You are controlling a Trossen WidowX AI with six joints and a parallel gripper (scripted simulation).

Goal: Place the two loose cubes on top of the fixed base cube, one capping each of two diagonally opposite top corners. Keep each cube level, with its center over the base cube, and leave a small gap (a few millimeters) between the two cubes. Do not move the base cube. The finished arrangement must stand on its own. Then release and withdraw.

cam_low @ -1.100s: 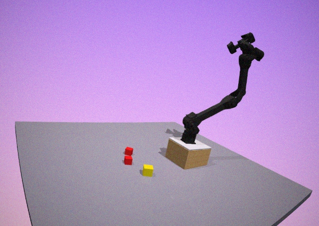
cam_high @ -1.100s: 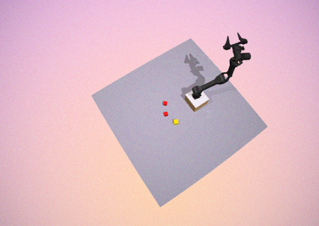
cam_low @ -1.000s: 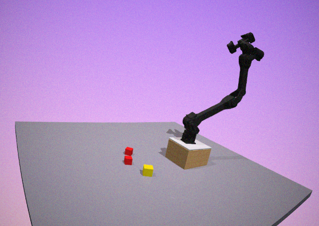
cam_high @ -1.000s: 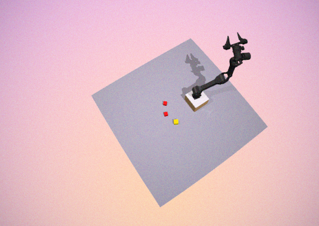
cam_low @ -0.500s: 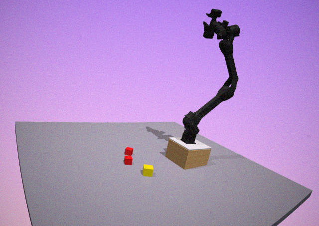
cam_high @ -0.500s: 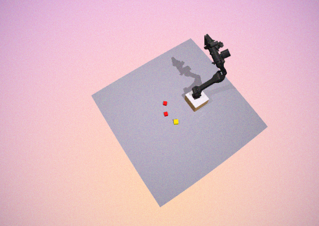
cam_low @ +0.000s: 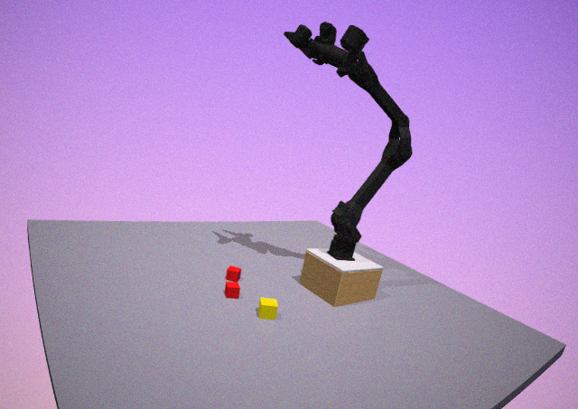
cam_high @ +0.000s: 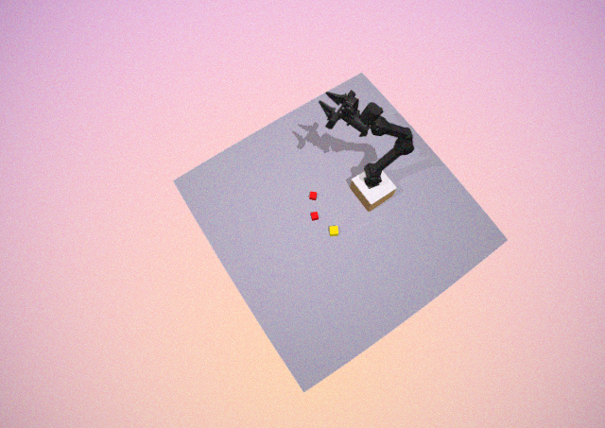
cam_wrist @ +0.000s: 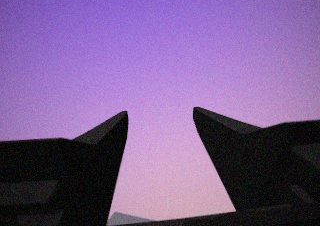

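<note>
Right now my gripper tip is 60 mm short of the yellow base cube, 320 mm to the right of it and 690 mm above it.
</note>
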